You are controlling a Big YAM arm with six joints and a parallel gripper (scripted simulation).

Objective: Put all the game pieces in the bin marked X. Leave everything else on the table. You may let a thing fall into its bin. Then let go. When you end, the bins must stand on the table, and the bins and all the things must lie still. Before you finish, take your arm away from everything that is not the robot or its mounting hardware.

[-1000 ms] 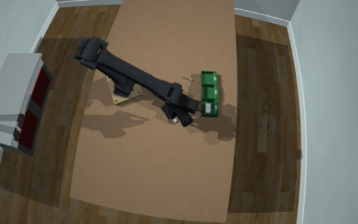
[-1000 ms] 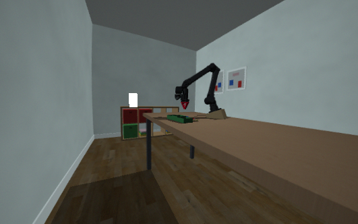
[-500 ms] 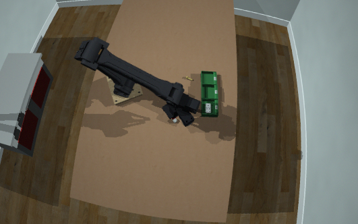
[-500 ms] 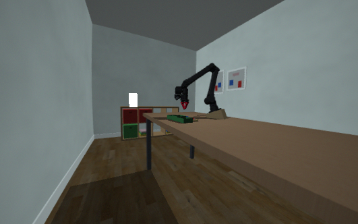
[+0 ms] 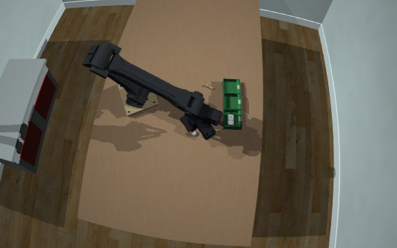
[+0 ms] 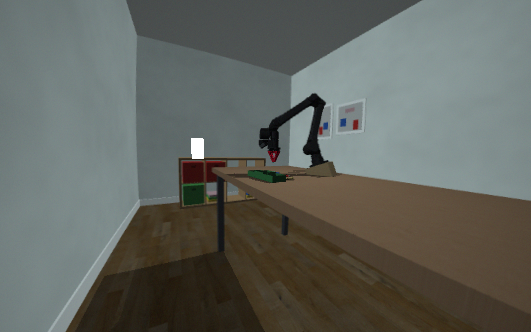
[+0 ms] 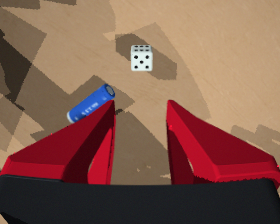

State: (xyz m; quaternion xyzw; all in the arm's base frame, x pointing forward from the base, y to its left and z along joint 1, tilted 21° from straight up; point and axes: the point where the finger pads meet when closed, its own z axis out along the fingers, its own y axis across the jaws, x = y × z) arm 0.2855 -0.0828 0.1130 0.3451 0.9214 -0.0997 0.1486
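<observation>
Right now the white die is 80 mm below my hand. The rest, counted from my hand: white domino-like piece (150 mm ahead, 100 mm to the left, 70 mm below); then small red piece (10 mm behind, 150 mm to the left, 80 mm below); then blue cylinder (60 mm to the left, 80 mm below).
</observation>
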